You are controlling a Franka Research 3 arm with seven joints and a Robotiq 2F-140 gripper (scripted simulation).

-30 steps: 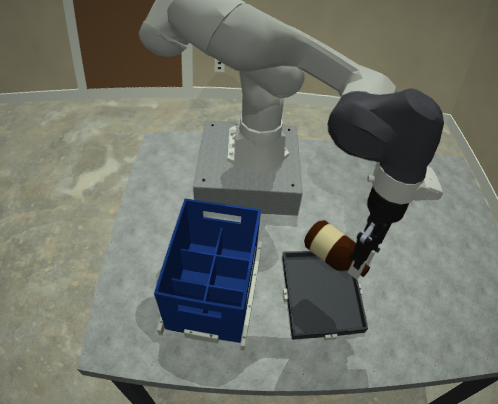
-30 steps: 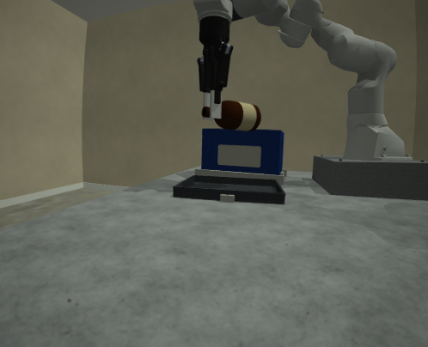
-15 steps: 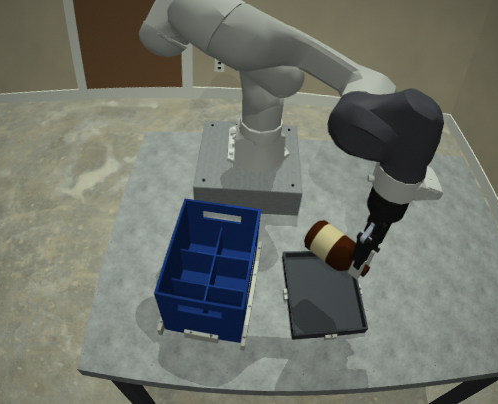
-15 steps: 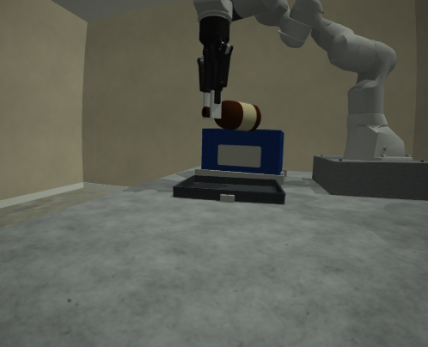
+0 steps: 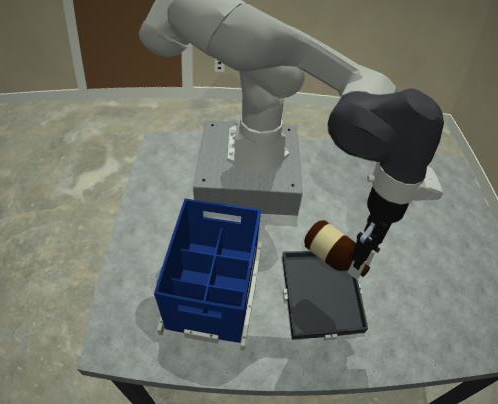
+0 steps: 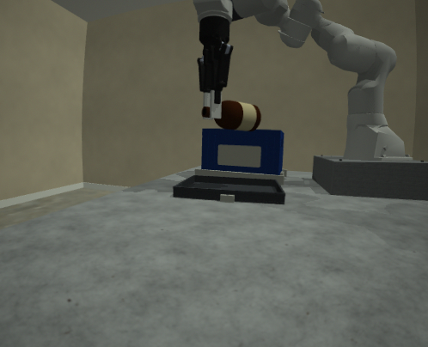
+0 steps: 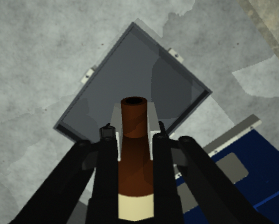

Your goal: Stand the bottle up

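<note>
Now: hand 50 mm past the brown bottle, 30 mm to the left of it and 20 mm above it. Also, from my hand: blue crate: 300 mm to the right, 130 mm below, 110 mm behind; dark grey tray: 200 mm below, 50 mm behind, 30 mm to the right.
</note>
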